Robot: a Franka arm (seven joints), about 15 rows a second.
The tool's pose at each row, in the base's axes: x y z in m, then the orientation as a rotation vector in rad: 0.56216 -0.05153 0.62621 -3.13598 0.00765 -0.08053; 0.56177 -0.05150 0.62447 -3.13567 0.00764 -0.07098; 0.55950 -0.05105 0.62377 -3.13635 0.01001 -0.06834; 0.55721 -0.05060 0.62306 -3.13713 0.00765 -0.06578; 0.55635 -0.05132 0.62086 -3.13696 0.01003 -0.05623; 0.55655 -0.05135 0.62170 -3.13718 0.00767 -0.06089; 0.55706 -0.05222 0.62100 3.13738 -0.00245 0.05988; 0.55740 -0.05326 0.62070 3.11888 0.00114 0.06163; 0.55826 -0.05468 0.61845 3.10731 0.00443 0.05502; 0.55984 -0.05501 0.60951 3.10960 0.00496 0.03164; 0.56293 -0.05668 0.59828 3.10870 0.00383 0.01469; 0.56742 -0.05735 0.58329 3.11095 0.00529 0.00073; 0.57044 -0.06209 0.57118 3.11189 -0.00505 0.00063
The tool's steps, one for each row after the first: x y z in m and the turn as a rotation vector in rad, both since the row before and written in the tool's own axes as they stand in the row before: -0.00048 -0.00002 0.00172 0.00053 -0.00608 0.00002; -0.00230 -0.00044 0.00060 -0.00067 -0.00169 0.00150; -0.00232 -0.00043 0.00061 -0.00069 -0.00164 -0.00152; -0.00095 0.00073 0.00216 0.00030 -0.00608 0.00154; 0.00023 0.00003 -0.00083 -0.00026 0.00297 -0.00152; 0.00049 0.00087 0.00072 -0.00739 -0.00063 -0.00347; 0.00033 0.00104 0.00032 -0.01842 0.00137 -0.00264; 0.00077 0.00137 0.00231 -0.01164 -0.00409 -0.00240; 0.00126 0.00003 0.00900 0.00200 -0.01505 -0.00056; 0.00286 0.00132 0.01134 -0.00102 -0.01091 0.00054; 0.00435 0.00019 0.01505 0.00223 -0.00896 -0.00107; 0.00300 0.00438 0.01225 0.00094 -0.00016 0.00664
